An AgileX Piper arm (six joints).
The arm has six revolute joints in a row. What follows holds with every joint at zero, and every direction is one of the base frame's. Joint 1 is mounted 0.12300 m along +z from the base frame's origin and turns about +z. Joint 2 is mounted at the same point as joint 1 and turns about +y. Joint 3 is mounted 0.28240 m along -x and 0.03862 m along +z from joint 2 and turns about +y. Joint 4 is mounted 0.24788 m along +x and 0.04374 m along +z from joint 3 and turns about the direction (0.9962, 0, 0.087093). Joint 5 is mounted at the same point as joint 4 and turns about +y. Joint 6 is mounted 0.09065 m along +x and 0.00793 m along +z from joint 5 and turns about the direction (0.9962, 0, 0.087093). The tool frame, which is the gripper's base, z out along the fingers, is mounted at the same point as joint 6; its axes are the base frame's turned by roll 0.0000, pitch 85.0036 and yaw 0.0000 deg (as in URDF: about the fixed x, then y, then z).
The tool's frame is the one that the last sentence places.
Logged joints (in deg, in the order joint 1, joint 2, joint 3, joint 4, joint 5, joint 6), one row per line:
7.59 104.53 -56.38 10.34 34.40 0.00
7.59 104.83 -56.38 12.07 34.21 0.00
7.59 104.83 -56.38 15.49 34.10 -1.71
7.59 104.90 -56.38 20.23 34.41 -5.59
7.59 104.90 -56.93 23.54 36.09 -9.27
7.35 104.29 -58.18 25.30 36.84 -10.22
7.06 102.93 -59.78 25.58 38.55 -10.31
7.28 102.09 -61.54 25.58 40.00 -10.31
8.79 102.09 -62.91 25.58 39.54 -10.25
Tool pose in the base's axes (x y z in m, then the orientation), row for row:
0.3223 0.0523 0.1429 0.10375 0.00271 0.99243 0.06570
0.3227 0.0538 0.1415 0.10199 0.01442 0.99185 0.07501
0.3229 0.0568 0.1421 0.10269 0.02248 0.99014 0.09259
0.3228 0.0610 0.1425 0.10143 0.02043 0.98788 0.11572
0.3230 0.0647 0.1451 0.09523 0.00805 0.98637 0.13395
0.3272 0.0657 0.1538 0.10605 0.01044 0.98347 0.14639
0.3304 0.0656 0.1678 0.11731 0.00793 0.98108 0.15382
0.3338 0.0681 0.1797 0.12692 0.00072 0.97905 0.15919
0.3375 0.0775 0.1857 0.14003 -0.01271 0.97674 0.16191
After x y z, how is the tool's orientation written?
As a quaternion, w x y z.
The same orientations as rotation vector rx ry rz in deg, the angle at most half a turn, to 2 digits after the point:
0.46 167.72 11.10
2.44 167.80 12.69
3.80 167.44 15.66
3.46 167.18 19.58
1.37 167.53 22.75
1.76 165.99 24.71
1.33 164.51 25.79
0.12 163.27 26.55
-2.10 161.68 26.80

